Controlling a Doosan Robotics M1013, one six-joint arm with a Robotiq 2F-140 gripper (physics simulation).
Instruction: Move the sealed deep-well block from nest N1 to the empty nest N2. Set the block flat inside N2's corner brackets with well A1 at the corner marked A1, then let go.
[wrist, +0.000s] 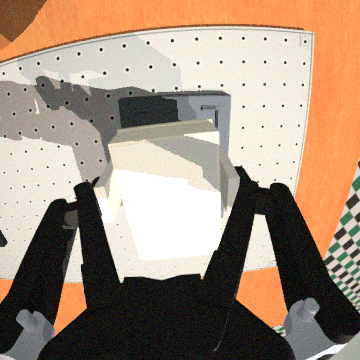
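The sealed deep-well block is pale cream and white, with a glaring bright top, in the middle of the wrist view. My gripper is shut on it, with one finger pad at each side. A blue-grey nest plate lies beyond and partly behind the block. An L-shaped corner bracket shows at its far right corner, and dark shadow covers its far left part. The near part of the nest is hidden by the block. The block looks raised above the nest. No A1 mark or nest label is readable.
The nest lies on a white perforated board with an orange surface around it. A small dark object shows at the left edge. A green, black and white checkered floor shows at the right. Arm shadows cross the board's left side.
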